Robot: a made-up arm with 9 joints. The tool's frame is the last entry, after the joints.
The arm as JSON. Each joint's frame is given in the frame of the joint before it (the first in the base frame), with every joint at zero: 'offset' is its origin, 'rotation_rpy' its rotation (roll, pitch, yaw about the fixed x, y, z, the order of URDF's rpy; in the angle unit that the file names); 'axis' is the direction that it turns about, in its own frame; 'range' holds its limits. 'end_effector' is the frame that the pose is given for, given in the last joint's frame.
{
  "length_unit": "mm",
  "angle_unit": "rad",
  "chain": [
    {
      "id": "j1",
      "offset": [
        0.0,
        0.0,
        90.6
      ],
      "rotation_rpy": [
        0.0,
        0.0,
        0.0
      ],
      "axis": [
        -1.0,
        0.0,
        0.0
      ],
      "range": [
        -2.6,
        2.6
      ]
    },
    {
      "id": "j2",
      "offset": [
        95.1,
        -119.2,
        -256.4
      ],
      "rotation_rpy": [
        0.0,
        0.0,
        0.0
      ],
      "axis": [
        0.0,
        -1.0,
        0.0
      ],
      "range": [
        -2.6,
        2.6
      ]
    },
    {
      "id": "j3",
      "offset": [
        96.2,
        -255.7,
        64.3
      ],
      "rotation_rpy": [
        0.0,
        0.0,
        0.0
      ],
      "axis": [
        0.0,
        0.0,
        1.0
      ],
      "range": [
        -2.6,
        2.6
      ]
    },
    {
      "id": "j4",
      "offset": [
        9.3,
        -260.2,
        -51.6
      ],
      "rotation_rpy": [
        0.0,
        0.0,
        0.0
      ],
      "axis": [
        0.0,
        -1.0,
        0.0
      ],
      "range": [
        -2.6,
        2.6
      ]
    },
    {
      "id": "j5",
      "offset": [
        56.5,
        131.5,
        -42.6
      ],
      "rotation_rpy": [
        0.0,
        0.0,
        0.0
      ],
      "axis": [
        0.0,
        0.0,
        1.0
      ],
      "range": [
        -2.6,
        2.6
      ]
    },
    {
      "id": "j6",
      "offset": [
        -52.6,
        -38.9,
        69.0
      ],
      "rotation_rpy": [
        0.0,
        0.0,
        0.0
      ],
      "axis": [
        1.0,
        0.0,
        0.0
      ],
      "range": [
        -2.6,
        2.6
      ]
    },
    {
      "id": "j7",
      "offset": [
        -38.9,
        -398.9,
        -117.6
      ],
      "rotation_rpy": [
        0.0,
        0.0,
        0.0
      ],
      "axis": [
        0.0,
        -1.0,
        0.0
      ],
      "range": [
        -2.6,
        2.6
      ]
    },
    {
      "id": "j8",
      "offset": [
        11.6,
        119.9,
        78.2
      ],
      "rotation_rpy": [
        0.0,
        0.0,
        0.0
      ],
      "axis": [
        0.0,
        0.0,
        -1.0
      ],
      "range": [
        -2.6,
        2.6
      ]
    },
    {
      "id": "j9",
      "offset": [
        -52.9,
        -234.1,
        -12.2
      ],
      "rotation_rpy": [
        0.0,
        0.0,
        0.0
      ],
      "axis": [
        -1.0,
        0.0,
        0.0
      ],
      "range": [
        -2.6,
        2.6
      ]
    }
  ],
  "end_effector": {
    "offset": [
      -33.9,
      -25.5,
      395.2
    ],
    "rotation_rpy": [
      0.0,
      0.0,
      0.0
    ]
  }
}
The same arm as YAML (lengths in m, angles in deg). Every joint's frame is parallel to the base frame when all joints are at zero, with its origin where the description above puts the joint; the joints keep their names.
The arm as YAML. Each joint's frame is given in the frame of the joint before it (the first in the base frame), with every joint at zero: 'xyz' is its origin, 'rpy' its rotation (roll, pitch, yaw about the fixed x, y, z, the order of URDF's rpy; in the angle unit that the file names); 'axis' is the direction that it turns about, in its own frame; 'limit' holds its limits. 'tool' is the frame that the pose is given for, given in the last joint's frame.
units:
  length: m
  angle: deg
joints:
  - name: j1
    type: revolute
    origin:
      xyz: [0.0, 0.0, 0.0906]
      rpy: [0.0, 0.0, 0.0]
    axis: "-x"
    limit:
      lower: -148.97
      upper: 148.97
  - name: j2
    type: revolute
    origin:
      xyz: [0.0951, -0.1192, -0.2564]
      rpy: [0.0, 0.0, 0.0]
    axis: "-y"
    limit:
      lower: -148.97
      upper: 148.97
  - name: j3
    type: revolute
    origin:
      xyz: [0.0962, -0.2557, 0.0643]
      rpy: [0.0, 0.0, 0.0]
    axis: "+z"
    limit:
      lower: -148.97
      upper: 148.97
  - name: j4
    type: revolute
    origin:
      xyz: [0.0093, -0.2602, -0.0516]
      rpy: [0.0, 0.0, 0.0]
    axis: "-y"
    limit:
      lower: -148.97
      upper: 148.97
  - name: j5
    type: revolute
    origin:
      xyz: [0.0565, 0.1315, -0.0426]
      rpy: [0.0, 0.0, 0.0]
    axis: "+z"
    limit:
      lower: -148.97
      upper: 148.97
  - name: j6
    type: revolute
    origin:
      xyz: [-0.0526, -0.0389, 0.069]
      rpy: [0.0, 0.0, 0.0]
    axis: "+x"
    limit:
      lower: -148.97
      upper: 148.97
  - name: j7
    type: revolute
    origin:
      xyz: [-0.0389, -0.3989, -0.1176]
      rpy: [0.0, 0.0, 0.0]
    axis: "-y"
    limit:
      lower: -148.97
      upper: 148.97
  - name: j8
    type: revolute
    origin:
      xyz: [0.0116, 0.1199, 0.0782]
      rpy: [0.0, 0.0, 0.0]
    axis: "-z"
    limit:
      lower: -148.97
      upper: 148.97
  - name: j9
    type: revolute
    origin:
      xyz: [-0.0529, -0.2341, -0.0122]
      rpy: [0.0, 0.0, 0.0]
    axis: "-x"
    limit:
      lower: -148.97
      upper: 148.97
tool:
  origin:
    xyz: [-0.0339, -0.0255, 0.3952]
    rpy: [0.0, 0.0, 0.0]

